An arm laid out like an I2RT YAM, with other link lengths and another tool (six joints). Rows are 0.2 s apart.
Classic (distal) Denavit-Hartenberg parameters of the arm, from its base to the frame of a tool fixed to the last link. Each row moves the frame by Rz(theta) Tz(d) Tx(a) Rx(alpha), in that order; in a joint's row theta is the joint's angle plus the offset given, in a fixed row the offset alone. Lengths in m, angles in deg.
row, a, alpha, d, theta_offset
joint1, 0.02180, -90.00, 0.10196, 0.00
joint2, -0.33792, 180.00, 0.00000, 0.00
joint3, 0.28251, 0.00, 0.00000, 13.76
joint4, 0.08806, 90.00, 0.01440, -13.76
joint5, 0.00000, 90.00, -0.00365, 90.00
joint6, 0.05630, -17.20, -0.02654, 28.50
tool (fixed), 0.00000, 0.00, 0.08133, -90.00
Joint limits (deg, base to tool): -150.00..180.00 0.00..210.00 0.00..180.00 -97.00..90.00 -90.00..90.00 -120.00..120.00
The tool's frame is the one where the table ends.
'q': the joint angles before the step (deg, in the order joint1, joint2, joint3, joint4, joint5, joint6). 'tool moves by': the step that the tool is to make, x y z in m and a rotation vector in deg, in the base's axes. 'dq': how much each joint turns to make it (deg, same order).
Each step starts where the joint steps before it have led.
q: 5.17, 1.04, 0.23, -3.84, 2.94, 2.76
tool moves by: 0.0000, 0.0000, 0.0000, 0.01, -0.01, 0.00
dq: -0.01, -0.01, 0.00, 0.00, -0.01, 0.01
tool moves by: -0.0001, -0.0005, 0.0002, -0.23, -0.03, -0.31
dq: -0.04, 0.04, -0.01, 0.07, 0.29, -0.21
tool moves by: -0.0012, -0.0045, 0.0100, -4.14, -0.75, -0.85
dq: 0.10, -0.01, 1.19, -0.55, 1.26, -4.12
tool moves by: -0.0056, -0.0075, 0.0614, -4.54, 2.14, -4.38
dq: -0.05, 8.01, 11.36, -5.43, 4.69, -3.96
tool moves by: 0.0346, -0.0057, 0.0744, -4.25, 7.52, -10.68
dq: -0.03, 21.90, 14.78, -0.33, 11.09, -1.75
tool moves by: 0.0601, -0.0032, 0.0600, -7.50, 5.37, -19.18
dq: 0.02, 21.46, 14.73, 1.46, 20.38, -1.59
